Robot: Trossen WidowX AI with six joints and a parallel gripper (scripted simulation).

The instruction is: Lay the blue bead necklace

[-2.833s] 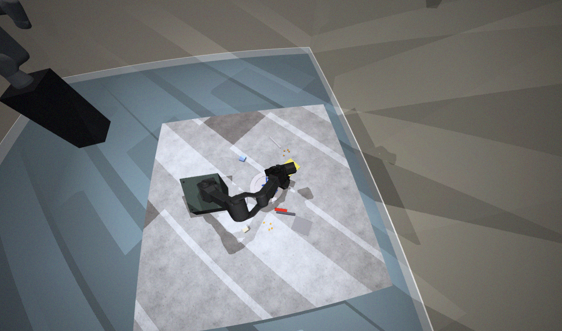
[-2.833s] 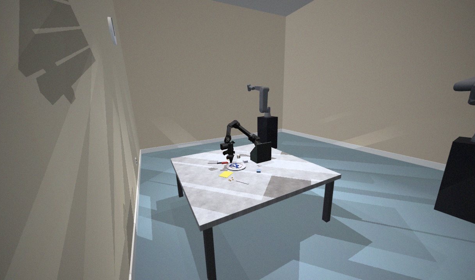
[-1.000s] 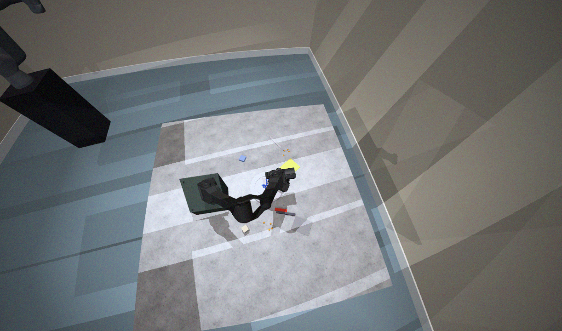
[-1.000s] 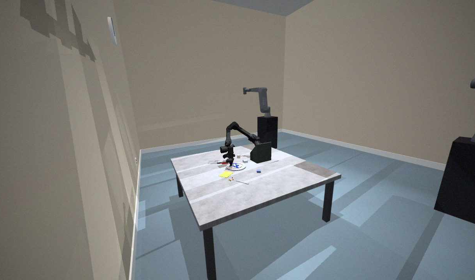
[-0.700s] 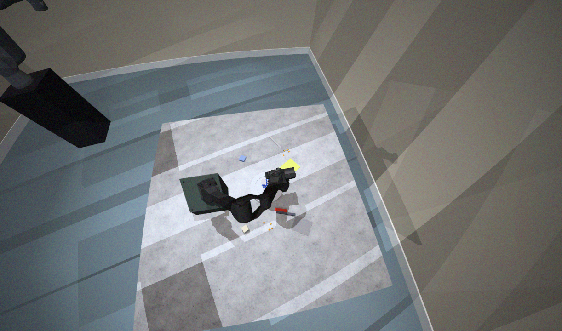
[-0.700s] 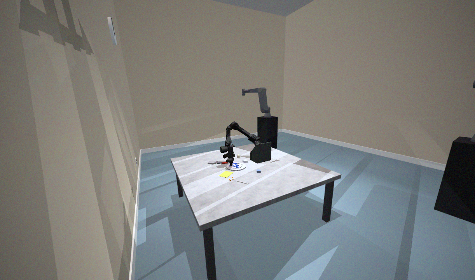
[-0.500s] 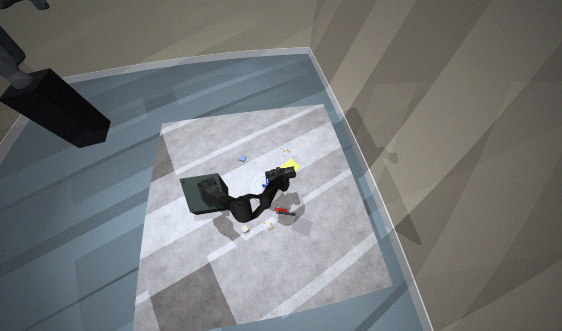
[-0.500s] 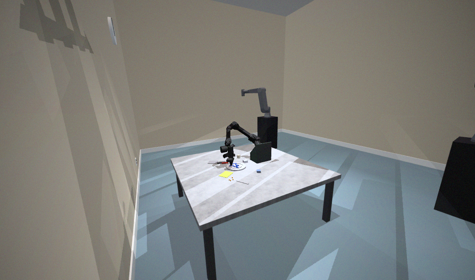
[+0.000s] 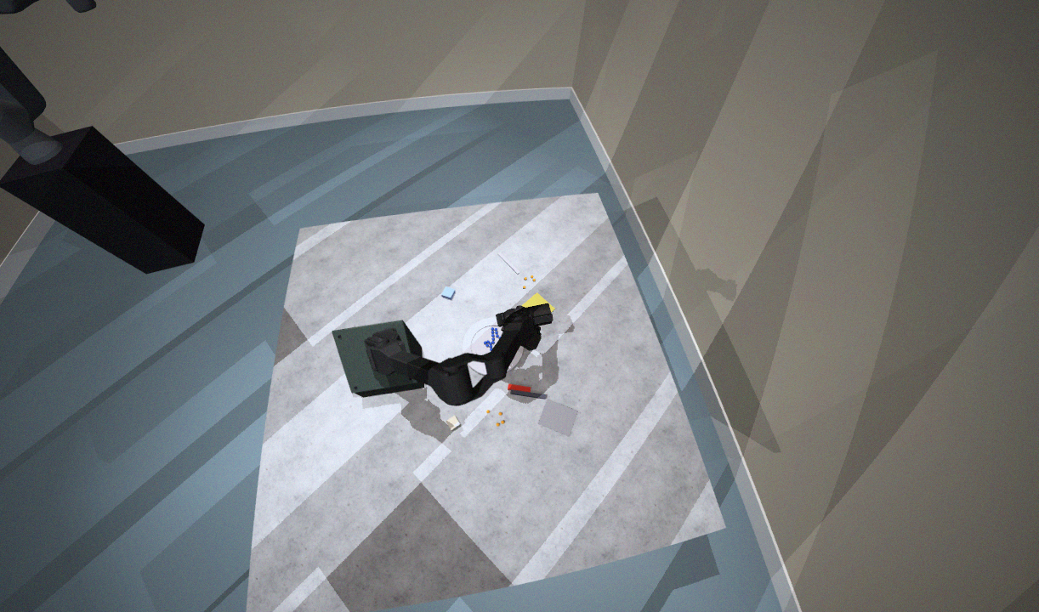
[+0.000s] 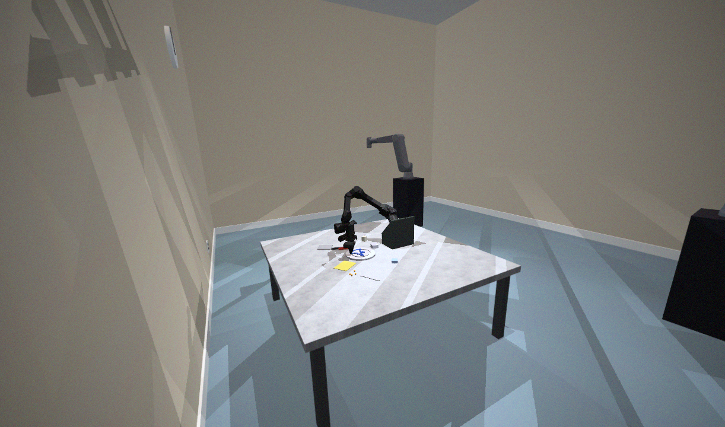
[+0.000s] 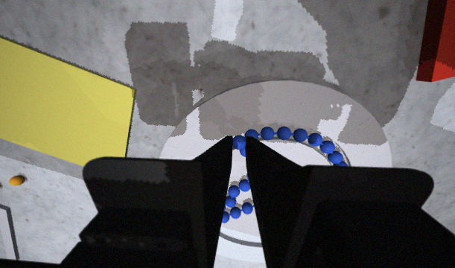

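Right now my gripper tip is 60 mm past the round white bead board, 20 mm to the right of it and 10 mm above it. From my gripper tip the other things lie so: grey square 260 mm to the right, 70 mm ahead, 20 mm below; then yellow sheet 110 mm to the left, 110 mm ahead, 20 mm below; then grey tool 150 mm to the right, 20 mm below, 10 mm behind.
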